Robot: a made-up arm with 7 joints. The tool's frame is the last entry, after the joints.
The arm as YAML. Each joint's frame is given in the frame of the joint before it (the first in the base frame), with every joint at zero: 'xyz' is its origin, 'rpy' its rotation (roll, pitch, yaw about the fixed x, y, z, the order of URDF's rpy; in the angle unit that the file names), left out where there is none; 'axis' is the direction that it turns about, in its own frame. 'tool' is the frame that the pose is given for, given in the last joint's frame.
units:
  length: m
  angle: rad
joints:
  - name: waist
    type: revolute
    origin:
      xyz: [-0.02, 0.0, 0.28]
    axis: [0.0, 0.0, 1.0]
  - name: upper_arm
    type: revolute
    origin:
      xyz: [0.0, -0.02, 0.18]
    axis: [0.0, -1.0, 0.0]
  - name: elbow
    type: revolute
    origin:
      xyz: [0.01, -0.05, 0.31]
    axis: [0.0, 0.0, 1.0]
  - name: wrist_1
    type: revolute
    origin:
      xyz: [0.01, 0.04, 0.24]
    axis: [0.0, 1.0, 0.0]
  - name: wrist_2
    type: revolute
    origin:
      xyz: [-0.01, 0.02, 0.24]
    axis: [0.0, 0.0, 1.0]
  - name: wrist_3
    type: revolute
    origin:
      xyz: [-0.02, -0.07, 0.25]
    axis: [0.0, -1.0, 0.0]
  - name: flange
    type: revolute
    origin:
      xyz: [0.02, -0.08, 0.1]
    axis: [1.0, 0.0, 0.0]
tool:
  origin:
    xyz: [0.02, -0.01, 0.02]
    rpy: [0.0, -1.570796, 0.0]
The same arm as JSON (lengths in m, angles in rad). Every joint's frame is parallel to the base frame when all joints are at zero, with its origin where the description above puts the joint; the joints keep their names.
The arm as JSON. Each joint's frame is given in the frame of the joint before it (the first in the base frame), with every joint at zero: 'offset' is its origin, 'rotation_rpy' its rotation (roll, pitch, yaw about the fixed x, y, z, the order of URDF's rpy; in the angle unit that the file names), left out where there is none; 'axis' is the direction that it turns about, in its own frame. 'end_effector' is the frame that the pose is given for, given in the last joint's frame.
{
  "length_unit": "m",
  "angle_unit": "rad",
  "chain": [
    {
      "id": "waist",
      "offset": [
        -0.02,
        0.0,
        0.28
      ],
      "axis": [
        0.0,
        0.0,
        1.0
      ]
    },
    {
      "id": "upper_arm",
      "offset": [
        0.0,
        -0.02,
        0.18
      ],
      "axis": [
        0.0,
        -1.0,
        0.0
      ]
    },
    {
      "id": "elbow",
      "offset": [
        0.01,
        -0.05,
        0.31
      ],
      "axis": [
        0.0,
        0.0,
        1.0
      ]
    },
    {
      "id": "wrist_1",
      "offset": [
        0.01,
        0.04,
        0.24
      ],
      "axis": [
        0.0,
        1.0,
        0.0
      ]
    },
    {
      "id": "wrist_2",
      "offset": [
        -0.01,
        0.02,
        0.24
      ],
      "axis": [
        0.0,
        0.0,
        1.0
      ]
    },
    {
      "id": "wrist_3",
      "offset": [
        -0.02,
        -0.07,
        0.25
      ],
      "axis": [
        0.0,
        -1.0,
        0.0
      ]
    },
    {
      "id": "flange",
      "offset": [
        0.02,
        -0.08,
        0.1
      ],
      "axis": [
        1.0,
        0.0,
        0.0
      ]
    }
  ],
  "end_effector": {
    "offset": [
      0.02,
      -0.01,
      0.02
    ],
    "rotation_rpy": [
      0.0,
      -1.5708,
      0.0
    ]
  }
}

